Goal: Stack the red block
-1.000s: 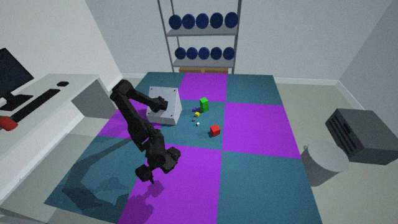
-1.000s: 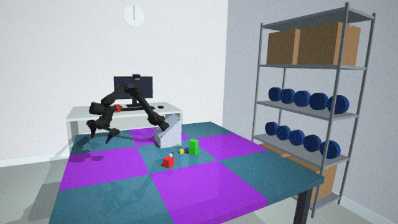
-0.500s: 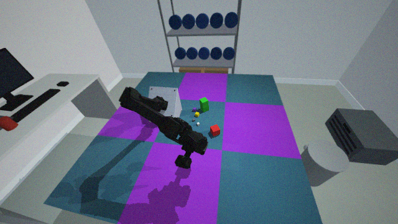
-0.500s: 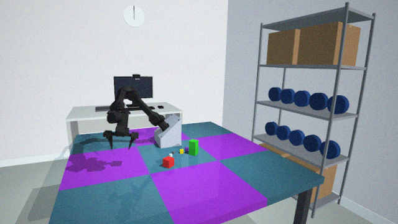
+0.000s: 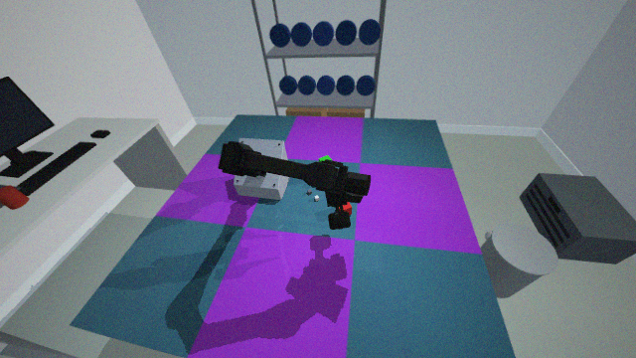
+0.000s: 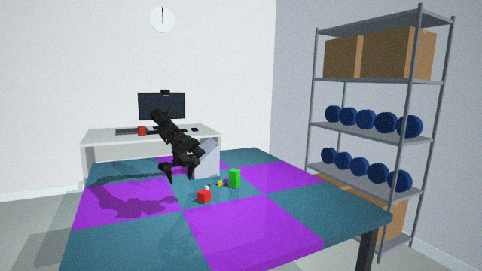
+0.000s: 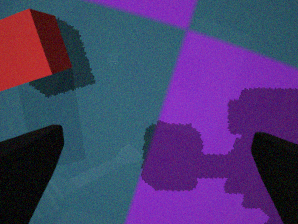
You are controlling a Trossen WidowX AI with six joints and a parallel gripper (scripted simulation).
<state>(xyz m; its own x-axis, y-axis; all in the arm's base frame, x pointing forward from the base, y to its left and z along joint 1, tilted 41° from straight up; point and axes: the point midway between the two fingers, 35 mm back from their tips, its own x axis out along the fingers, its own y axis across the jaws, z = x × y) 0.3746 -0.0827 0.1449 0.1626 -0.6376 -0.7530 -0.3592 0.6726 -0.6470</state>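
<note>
Now: gripper tip 11 cm to the right of the red block, 9 cm above it and 1 cm past it. From my gripper tip the other things lie so: small yellow block 23 cm to the left, 17 cm behind, 10 cm below; white block 15 cm to the left, 13 cm behind, 10 cm below; grey block 17 cm to the left, 17 cm behind, 10 cm below.
</note>
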